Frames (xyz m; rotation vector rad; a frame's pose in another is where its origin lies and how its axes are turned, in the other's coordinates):
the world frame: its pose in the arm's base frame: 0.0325 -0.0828 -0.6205 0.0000 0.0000 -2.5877
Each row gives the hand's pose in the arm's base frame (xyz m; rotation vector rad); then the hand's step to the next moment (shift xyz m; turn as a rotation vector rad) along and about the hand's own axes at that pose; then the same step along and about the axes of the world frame.
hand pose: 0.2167 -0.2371 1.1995 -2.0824 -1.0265 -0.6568
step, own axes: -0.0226 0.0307 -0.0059 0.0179 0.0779 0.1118
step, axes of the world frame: 0.0046 0.0303 -0.0235 -0.1074 -0.0060 -0.0855
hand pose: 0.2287 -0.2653 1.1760 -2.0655 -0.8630 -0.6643
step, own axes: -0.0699 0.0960 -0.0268 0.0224 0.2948 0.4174
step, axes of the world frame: 0.0268 0.0897 -0.0778 -0.3706 -0.0209 -0.3520
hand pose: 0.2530 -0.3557 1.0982 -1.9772 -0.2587 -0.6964
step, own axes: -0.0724 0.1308 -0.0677 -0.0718 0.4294 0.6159
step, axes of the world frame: 0.0806 0.0853 -0.1147 -0.4796 -0.0892 -0.5752
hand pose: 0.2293 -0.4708 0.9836 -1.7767 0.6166 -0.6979
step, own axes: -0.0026 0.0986 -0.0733 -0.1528 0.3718 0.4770
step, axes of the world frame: 0.0913 0.0308 -0.0763 -0.3417 -0.1545 -0.4985
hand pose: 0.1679 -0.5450 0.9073 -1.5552 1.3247 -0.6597
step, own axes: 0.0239 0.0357 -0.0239 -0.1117 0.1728 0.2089
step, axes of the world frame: 0.0403 0.0087 -0.0268 -0.1584 -0.1127 -0.2195
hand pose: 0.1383 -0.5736 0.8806 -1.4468 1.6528 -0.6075
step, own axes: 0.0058 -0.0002 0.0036 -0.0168 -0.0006 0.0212
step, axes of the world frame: -0.0001 0.0060 -0.0033 -0.0253 -0.0073 -0.0063
